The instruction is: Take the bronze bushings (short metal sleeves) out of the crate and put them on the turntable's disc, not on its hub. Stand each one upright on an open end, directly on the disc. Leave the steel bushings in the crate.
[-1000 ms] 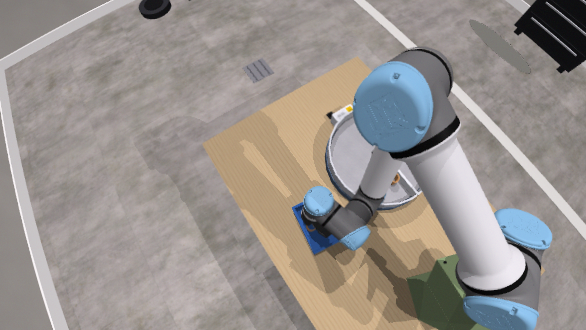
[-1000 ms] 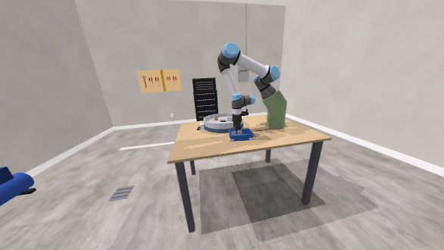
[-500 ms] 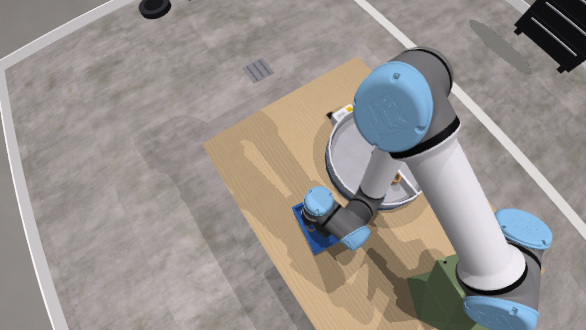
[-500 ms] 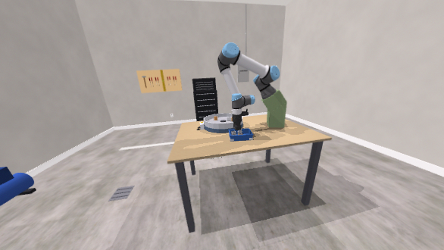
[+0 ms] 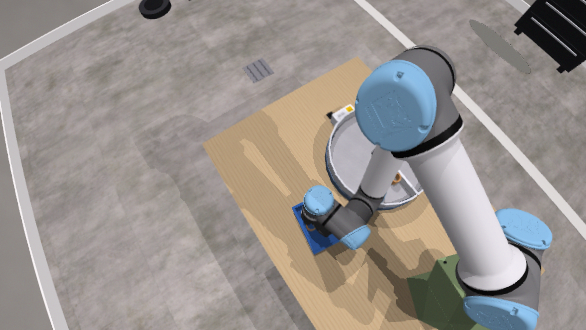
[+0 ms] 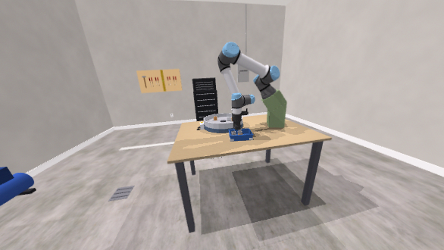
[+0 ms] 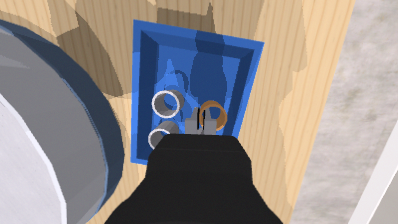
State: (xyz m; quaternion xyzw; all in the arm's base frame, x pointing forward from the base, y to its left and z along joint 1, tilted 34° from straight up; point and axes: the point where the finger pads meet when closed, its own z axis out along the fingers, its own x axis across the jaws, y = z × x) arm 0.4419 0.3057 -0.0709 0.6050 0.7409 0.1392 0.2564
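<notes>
My gripper is now 20 mm to the left of the blue crate, 20 mm above it and 10 mm past it. Also, from my hand: grey turntable disc: 350 mm to the right, 130 mm ahead, 10 mm above.
</notes>
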